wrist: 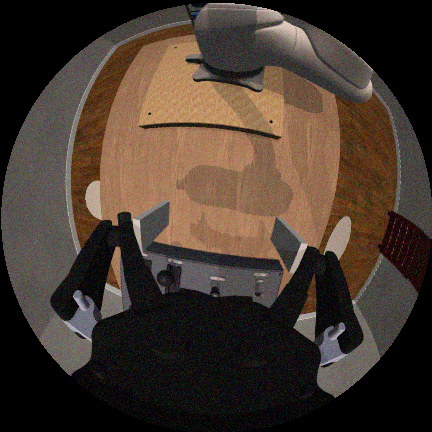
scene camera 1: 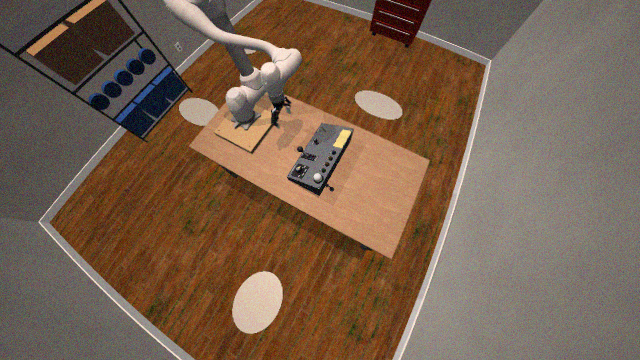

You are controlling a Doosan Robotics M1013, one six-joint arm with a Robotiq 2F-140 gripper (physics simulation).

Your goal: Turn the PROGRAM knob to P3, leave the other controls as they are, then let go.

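Where they show: gripper, fingertip midpoint: (wrist: 221, 220) (scene camera 1: 283, 120); arm's base at its link origin: (wrist: 232, 64) (scene camera 1: 246, 117).
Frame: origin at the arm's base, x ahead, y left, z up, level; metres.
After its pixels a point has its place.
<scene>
The grey control panel (scene camera 1: 327, 146) @(x 0.707, y 0.113, z 0.086 m) (wrist: 195, 281) @(x 0.616, y 0.050, z 0.044 m) lies on the table. Its PROGRAM knob (scene camera 1: 299, 169) @(x 0.652, y -0.134, z 0.087 m) shows at the panel's near-left end in the scene view, too small to read its pointer. In the wrist view the knob does not show; the left finger and the gripper body cover much of the panel. My gripper (scene camera 1: 281, 113) @(x 0.378, y 0.065, z 0.179 m) (wrist: 221, 220) @(x 0.378, y 0.065, z 0.179 m) is open and empty. It hangs above the table between the robot's base and the panel, apart from the knob.
A black ball lever (scene camera 1: 300, 149) @(x 0.582, y -0.025, z 0.121 m) (wrist: 165, 278) @(x 0.560, y -0.013, z 0.119 m) stands on the panel, and a white round knob (scene camera 1: 317, 177) @(x 0.798, y -0.133, z 0.161 m) sits near the PROGRAM knob. Another lever (scene camera 1: 331, 188) @(x 0.885, y -0.092, z -0.018 m) sticks out at the side. The robot stands on a wooden base plate (scene camera 1: 250, 140) @(x 0.174, y -0.135, z 0.002 m) (wrist: 200, 107) @(x 0.179, y -0.041, z 0.000 m) on the table (scene camera 1: 385, 185) @(x 1.187, y 0.154, z -0.040 m) (wrist: 125, 125) @(x 0.228, y -0.288, z -0.039 m).
</scene>
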